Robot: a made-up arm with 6 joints. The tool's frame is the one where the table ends. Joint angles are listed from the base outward.
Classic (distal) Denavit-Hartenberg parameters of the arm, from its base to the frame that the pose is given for. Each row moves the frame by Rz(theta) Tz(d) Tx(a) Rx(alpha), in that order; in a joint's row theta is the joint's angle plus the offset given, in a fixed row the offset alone. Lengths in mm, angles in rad.
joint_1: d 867; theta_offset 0; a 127; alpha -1.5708
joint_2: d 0; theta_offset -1.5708; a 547; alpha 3.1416
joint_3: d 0; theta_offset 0; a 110; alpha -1.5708
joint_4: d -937; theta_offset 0; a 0; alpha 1.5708
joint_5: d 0; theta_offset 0; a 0; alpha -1.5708
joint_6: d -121; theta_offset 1.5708; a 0; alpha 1.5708
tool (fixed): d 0; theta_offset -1.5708; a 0; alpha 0
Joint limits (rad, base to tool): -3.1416..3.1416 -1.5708..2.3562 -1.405..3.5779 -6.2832..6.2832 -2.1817..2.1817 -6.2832..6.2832
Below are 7 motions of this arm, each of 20 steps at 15 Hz.
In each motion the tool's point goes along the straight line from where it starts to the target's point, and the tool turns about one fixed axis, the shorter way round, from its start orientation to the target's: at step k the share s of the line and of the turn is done. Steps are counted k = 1, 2, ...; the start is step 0. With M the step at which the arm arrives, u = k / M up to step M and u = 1 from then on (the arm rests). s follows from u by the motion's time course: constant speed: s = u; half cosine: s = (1 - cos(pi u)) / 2; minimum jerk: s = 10 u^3 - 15 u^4 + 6 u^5.
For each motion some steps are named. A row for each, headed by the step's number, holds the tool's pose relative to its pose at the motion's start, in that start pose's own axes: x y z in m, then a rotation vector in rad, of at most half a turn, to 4 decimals.
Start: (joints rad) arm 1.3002 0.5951 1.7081 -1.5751 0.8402 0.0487
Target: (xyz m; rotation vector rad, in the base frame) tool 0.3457 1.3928 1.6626 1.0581 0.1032 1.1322
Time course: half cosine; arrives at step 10
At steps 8, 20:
8: -0.2464 -0.7789 0.0669 -0.9238 0.7011 -0.2873
20: -0.2724 -0.8612 0.0740 -1.0213 0.7752 -0.3176

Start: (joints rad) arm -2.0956 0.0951 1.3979 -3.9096 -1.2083 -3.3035
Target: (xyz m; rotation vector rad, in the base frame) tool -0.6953 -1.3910 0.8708 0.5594 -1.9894 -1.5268
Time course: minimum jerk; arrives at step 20
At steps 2, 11, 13, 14, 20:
2: -0.0140 -0.0079 0.0065 -0.0022 0.0084 -0.0127
11: -0.9680 -0.5442 0.4482 -0.1528 0.5801 -0.8822
13: -1.2482 -0.7018 0.5779 -0.1970 0.7480 -1.1376
14: -1.3658 -0.7679 0.6324 -0.2155 0.8185 -1.2448
20: -1.6320 -0.9175 0.7556 -0.2575 0.9780 -1.4874

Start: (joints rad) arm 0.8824 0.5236 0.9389 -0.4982 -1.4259 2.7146
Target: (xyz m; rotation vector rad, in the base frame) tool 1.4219 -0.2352 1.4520 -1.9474 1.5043 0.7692
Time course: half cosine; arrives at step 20
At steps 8, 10, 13, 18, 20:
8: -0.2341 0.4402 -0.0016 0.4989 0.3392 0.4687
10: -0.3387 0.6371 -0.0024 0.7219 0.4909 0.6783
13: -0.4925 0.9263 -0.0034 1.0497 0.7137 0.9862
18: -0.6609 1.2429 -0.0046 1.4086 0.9577 1.3233
20: -0.6775 1.2741 -0.0047 1.4439 0.9817 1.3565

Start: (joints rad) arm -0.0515 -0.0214 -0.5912 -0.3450 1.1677 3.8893
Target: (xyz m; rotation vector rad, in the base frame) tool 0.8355 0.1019 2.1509 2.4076 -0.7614 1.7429
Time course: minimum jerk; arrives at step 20
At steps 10, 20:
10: 0.1608 0.1743 -0.5109 0.2568 0.3052 0.1656
20: 0.3216 0.3486 -1.0217 0.5137 0.6104 0.3313

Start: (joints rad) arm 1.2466 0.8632 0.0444 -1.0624 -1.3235 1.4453
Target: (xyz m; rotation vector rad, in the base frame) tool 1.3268 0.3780 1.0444 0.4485 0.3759 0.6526
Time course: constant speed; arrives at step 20
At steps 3, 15, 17, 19, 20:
3: -0.1822 0.0464 -0.0972 0.0873 -0.2312 -0.2163
15: -0.9110 0.2322 -0.4859 0.4365 -1.1561 -1.0814
17: -1.0325 0.2631 -0.5507 0.4947 -1.3102 -1.2256
19: -1.1539 0.2941 -0.6154 0.5529 -1.4644 -1.3698
20: -1.2147 0.3096 -0.6478 0.5820 -1.5415 -1.4419

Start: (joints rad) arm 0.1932 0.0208 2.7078 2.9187 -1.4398 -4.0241
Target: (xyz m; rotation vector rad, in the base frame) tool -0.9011 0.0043 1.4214 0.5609 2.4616 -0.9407
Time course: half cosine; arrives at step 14
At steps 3, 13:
3: 0.0174 0.0215 -0.0171 0.0025 0.0757 0.0069
13: 0.1571 0.1946 -0.1548 0.0225 0.6854 0.0627

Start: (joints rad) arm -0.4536 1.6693 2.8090 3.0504 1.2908 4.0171
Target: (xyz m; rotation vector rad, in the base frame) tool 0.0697 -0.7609 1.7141 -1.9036 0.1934 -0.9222
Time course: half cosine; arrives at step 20
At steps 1, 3, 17, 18, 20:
1: -0.0045 -0.0021 -0.0031 -0.0063 0.0006 -0.0047
3: -0.0402 -0.0183 -0.0276 -0.0554 0.0051 -0.0415
17: -0.6969 -0.3178 -0.4782 -0.9619 0.0882 -0.7193
18: -0.7190 -0.3279 -0.4933 -0.9925 0.0910 -0.7421
20: -0.7371 -0.3361 -0.5057 -1.0174 0.0933 -0.7607

